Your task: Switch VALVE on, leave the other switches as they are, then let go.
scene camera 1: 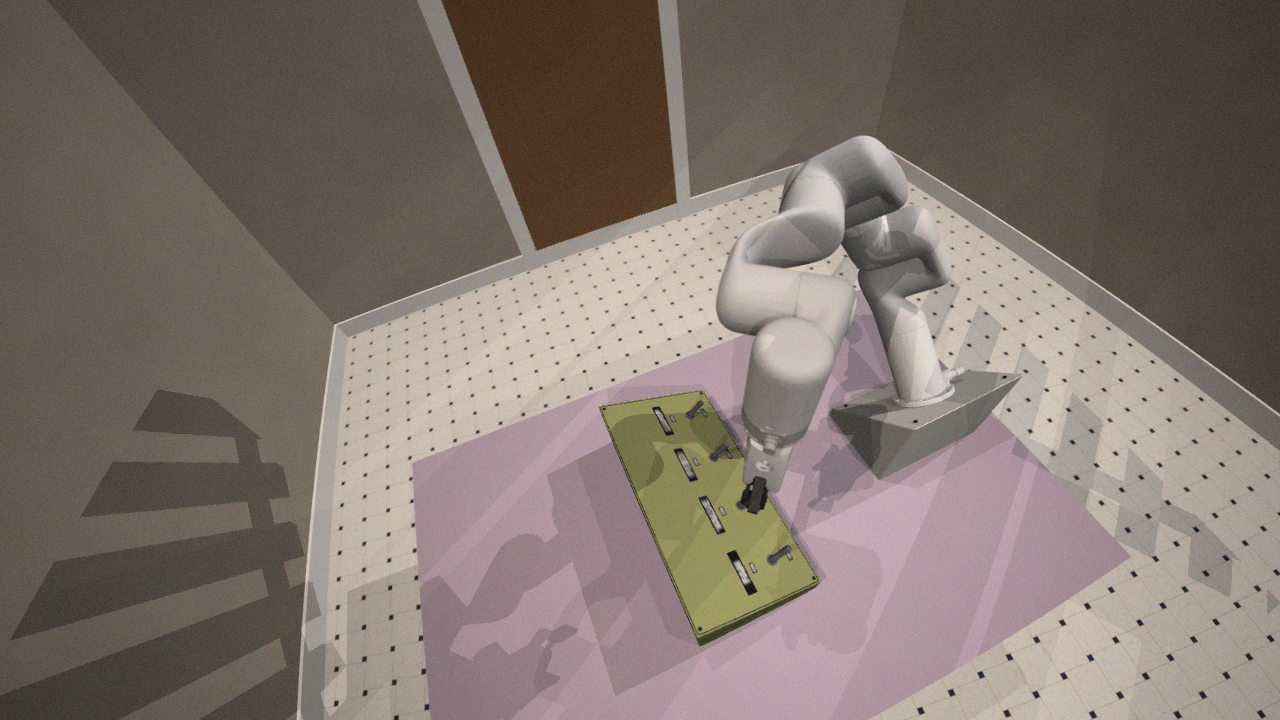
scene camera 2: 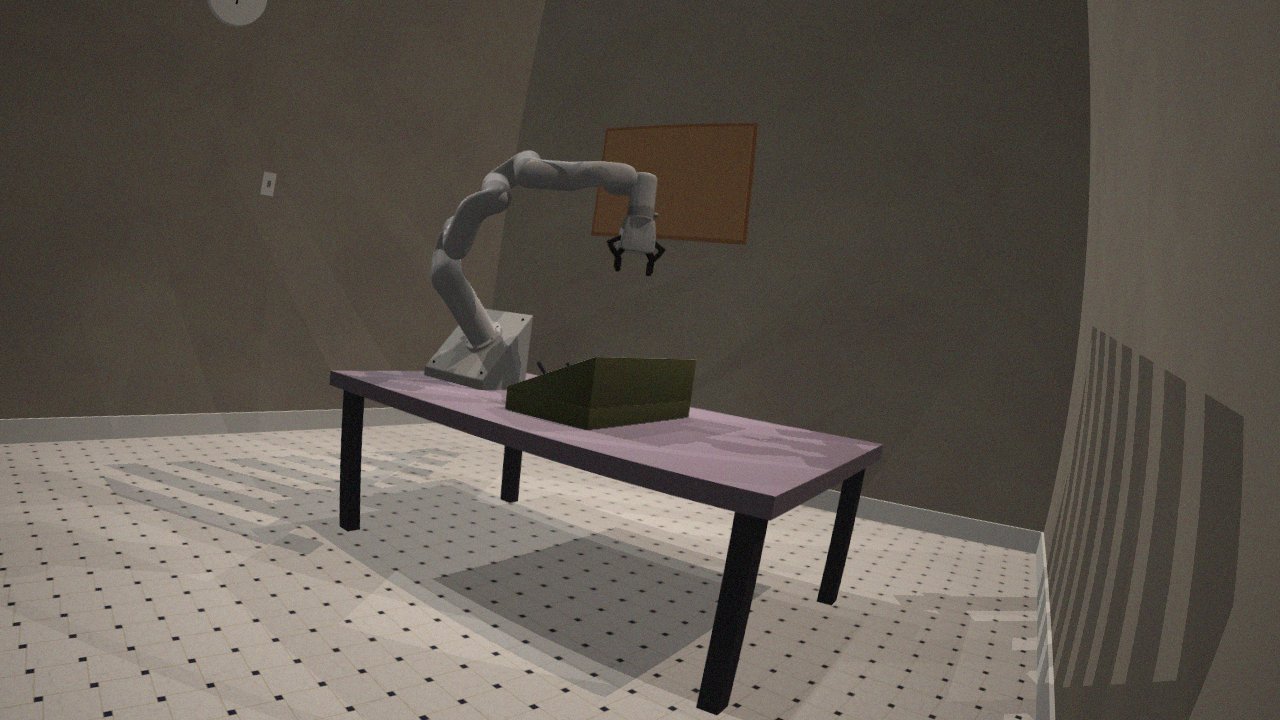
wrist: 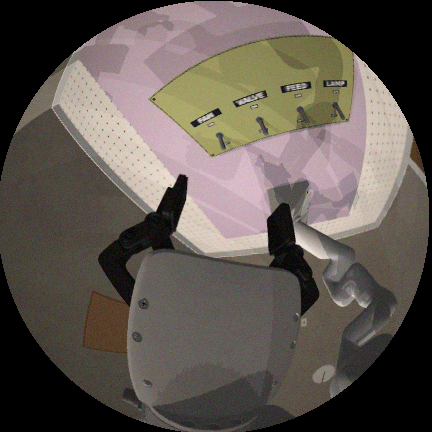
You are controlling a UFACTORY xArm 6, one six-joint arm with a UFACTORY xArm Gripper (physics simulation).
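Where they show: gripper, fingertip midpoint: (scene camera 2: 632, 273) (wrist: 232, 198); arm's base, origin of the base link: (scene camera 1: 923, 396) (scene camera 2: 483, 336).
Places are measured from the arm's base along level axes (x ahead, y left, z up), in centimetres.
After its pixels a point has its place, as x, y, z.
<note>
The olive switch panel (scene camera 1: 671, 514) {59.2, 8.8, 0.2} (scene camera 2: 640, 394) {65.1, 2.3, -7.0} (wrist: 240, 75) {57.4, 10.4, -0.4} lies on the table, sloping. The VALVE label (scene camera 1: 711, 514) {51.6, 9.9, -2.9} (wrist: 251, 98) {51.3, 9.6, -3.0} is second from the left in the wrist view, between FAN and FEED. Its dark lever (wrist: 262, 126) {43.6, 8.7, -3.2} stands below it, with the knob toward the small ON plate; its exact setting is hard to tell. In scene camera 1 the gripper mostly hides this lever. My gripper (scene camera 1: 753, 497) {46.1, 15.1, 24.2} (scene camera 2: 633, 270) {46.1, 15.1, 24.2} (wrist: 232, 198) {46.1, 15.1, 24.2} is open and empty, pointing down high above the table, well apart from the panel.
The FAN lever (scene camera 1: 779, 555) {41.9, 20.8, -3.4} (wrist: 221, 141) {41.7, 20.3, -3.3}, FEED lever (scene camera 1: 719, 452) {45.6, -2.8, -3.6} (wrist: 303, 115) {45.5, -2.9, -3.4} and LAMP lever (scene camera 1: 695, 410) {47.3, -14.5, -3.7} (wrist: 339, 111) {47.2, -14.8, -3.3} stand in the same row. The grey arm base (scene camera 1: 921, 425) {9.8, 9.3, 8.2} (scene camera 2: 474, 362) {5.6, -6.6, -7.7} is bolted to the pink table (scene camera 1: 501, 519) {98.4, -6.0, -14.6} (scene camera 2: 716, 456) {97.8, -9.4, -14.7} (wrist: 240, 175) {21.3, 19.8, -14.7}.
</note>
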